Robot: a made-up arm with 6 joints.
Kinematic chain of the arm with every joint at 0, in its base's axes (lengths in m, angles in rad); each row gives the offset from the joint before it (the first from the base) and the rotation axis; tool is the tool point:
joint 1: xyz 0 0 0.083 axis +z
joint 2: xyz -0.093 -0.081 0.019 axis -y
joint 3: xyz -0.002 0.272 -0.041 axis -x
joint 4: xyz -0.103 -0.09 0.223 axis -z
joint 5: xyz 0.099 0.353 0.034 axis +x
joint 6: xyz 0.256 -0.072 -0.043 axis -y
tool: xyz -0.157 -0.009 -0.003
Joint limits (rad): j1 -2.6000..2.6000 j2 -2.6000..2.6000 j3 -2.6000..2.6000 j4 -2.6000..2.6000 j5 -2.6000..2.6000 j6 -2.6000..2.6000
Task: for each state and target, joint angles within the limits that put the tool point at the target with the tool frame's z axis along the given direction. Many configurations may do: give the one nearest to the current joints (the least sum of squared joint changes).
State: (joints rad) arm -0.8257 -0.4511 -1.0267 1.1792 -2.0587 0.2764
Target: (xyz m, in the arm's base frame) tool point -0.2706 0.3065 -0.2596 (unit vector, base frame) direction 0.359 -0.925 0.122
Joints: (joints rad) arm -1.3746 -0.6954 -1.5565 1.8095 -1.8939 1.0370
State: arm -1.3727 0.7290 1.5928 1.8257 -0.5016 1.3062
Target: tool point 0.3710 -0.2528 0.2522 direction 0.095 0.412 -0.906
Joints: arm -1.8981 -0.1625 1.8589 1.0731 -0.7346 1.2518
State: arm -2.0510 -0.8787 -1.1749 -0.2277 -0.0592 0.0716
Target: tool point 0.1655 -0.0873 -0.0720 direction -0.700 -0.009 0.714
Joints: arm -1.4893 -1.3068 -1.2396 0.2933 0.3941 0.7003
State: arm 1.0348 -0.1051 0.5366 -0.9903 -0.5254 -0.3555
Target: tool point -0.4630 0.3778 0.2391 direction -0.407 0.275 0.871
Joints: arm 0.1220 -0.2420 0.7462 -1.5879 -0.6370 0.2705
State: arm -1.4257 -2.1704 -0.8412 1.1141 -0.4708 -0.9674
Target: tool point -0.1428 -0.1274 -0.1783 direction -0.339 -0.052 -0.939
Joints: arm -1.6217 -1.4535 -1.2366 0.4220 -0.6871 -1.1668
